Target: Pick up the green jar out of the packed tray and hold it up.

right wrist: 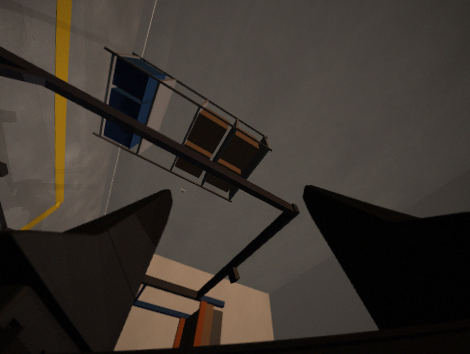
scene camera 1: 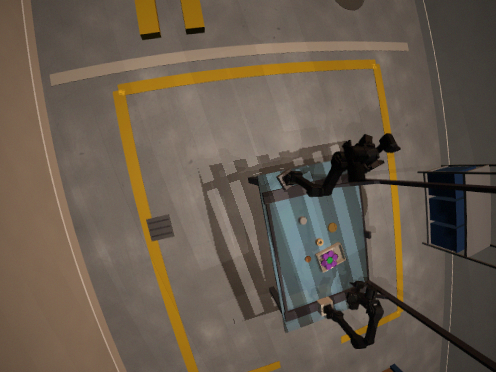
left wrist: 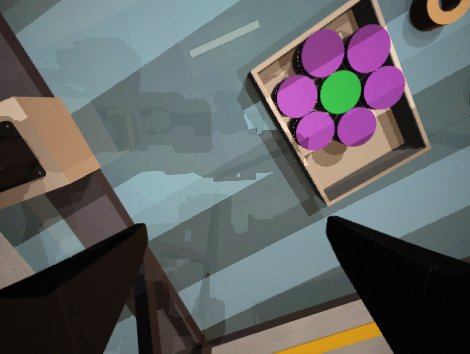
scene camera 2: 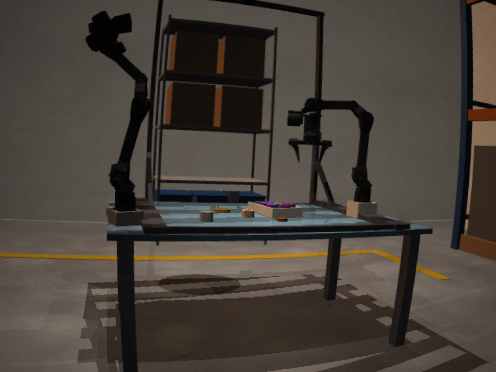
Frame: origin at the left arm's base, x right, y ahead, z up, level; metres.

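Seen in the pictures: left gripper, fingertip midpoint: (scene camera 1: pixel 348 288) (left wrist: pixel 238 227) (scene camera 2: pixel 309 162); right gripper, fingertip midpoint: (right wrist: pixel 239 193) (scene camera 1: pixel 391 155); left arm's base, origin of the base link: (scene camera 1: pixel 327 308) (left wrist: pixel 3 158) (scene camera 2: pixel 362 201); right arm's base, origin of the base link: (scene camera 1: pixel 288 179) (scene camera 2: pixel 124 209).
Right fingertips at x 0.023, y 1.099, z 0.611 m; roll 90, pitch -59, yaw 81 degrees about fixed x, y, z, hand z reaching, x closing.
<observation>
Pixels of each thing's top centre, then the offset from my right fingertips to it.
- green jar, middle of its top: (left wrist: pixel 340 92) (scene camera 2: pixel 278 203) (scene camera 1: pixel 329 260) dx +0.039, dy -0.722, dz -0.630 m
- pale tray, middle of its top: (left wrist: pixel 346 112) (scene camera 2: pixel 274 204) (scene camera 1: pixel 332 258) dx +0.065, dy -0.716, dz -0.639 m
- wooden ring, middle of its top: (scene camera 2: pixel 248 210) (scene camera 1: pixel 320 242) dx -0.013, dy -0.578, dz -0.653 m
- orange-yellow disc, middle of its top: (scene camera 2: pixel 221 208) (scene camera 1: pixel 332 227) dx +0.108, dy -0.497, dz -0.666 m
- grey cylinder, middle of its top: (scene camera 2: pixel 206 211) (scene camera 1: pixel 303 220) dx -0.126, dy -0.388, dz -0.643 m
- small brown disc, middle of its top: (scene camera 2: pixel 281 217) (scene camera 1: pixel 308 259) dx -0.112, dy -0.686, dz -0.666 m
The green jar (scene camera 1: pixel 330 260) (scene camera 2: pixel 278 203) (left wrist: pixel 340 92) stands upright in the middle of a close ring of purple jars (left wrist: pixel 297 96) inside the pale tray (scene camera 2: pixel 287 213) (left wrist: pixel 345 167). In the left wrist view the tray is at the upper right, with a bare strip of its floor at the lower end. My left gripper (scene camera 2: pixel 309 155) (left wrist: pixel 238 227) is open and empty, pointing down high above the table near the tray, apart from the jars. My right gripper (right wrist: pixel 239 193) is open and empty, raised high at the left of scene camera 2 and turned away from the table.
A wooden ring (scene camera 1: pixel 320 239) (scene camera 2: pixel 248 214) (left wrist: pixel 440 19), an orange-yellow disc (scene camera 1: pixel 332 227) (scene camera 2: pixel 221 210), a grey cylinder (scene camera 1: pixel 303 220) (scene camera 2: pixel 206 216) and a small brown disc (scene camera 1: pixel 307 259) (scene camera 2: pixel 282 219) lie around the tray. A pale strip (left wrist: pixel 225 39) lies beside it. Dark frame posts stand behind the table.
</observation>
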